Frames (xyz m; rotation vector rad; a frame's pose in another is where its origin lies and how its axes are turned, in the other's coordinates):
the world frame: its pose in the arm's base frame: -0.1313 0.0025 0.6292 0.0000 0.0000 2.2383
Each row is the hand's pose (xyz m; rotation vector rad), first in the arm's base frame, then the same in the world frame.
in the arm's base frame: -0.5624 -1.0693 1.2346 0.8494 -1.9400 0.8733
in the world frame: -0.5749 1.0020 0.6054 -1.3263 -1.5542 -0.5332
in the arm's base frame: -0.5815 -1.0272 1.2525 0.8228 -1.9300 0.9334
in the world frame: -0.5300 0.9910 0.6233 -1.3158 -1.5119 -0.4985
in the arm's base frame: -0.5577 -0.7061 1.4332 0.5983 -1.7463 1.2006
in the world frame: -0.2926 0.7735 0.8040 -1.2124 -1.2036 -0.4459
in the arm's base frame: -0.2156 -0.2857 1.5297 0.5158 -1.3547 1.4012
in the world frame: -0.1742 0.2446 0.9005 -0.9070 -0.9633 -0.4862
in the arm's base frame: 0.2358 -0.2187 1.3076 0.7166 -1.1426 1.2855
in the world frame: -0.4010 -0.1514 0.6784 -0.6711 -1.0729 -0.6427
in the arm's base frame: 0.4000 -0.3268 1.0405 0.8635 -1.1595 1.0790
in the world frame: -0.5875 -0.2134 0.4113 -0.6474 -1.2464 -0.7887
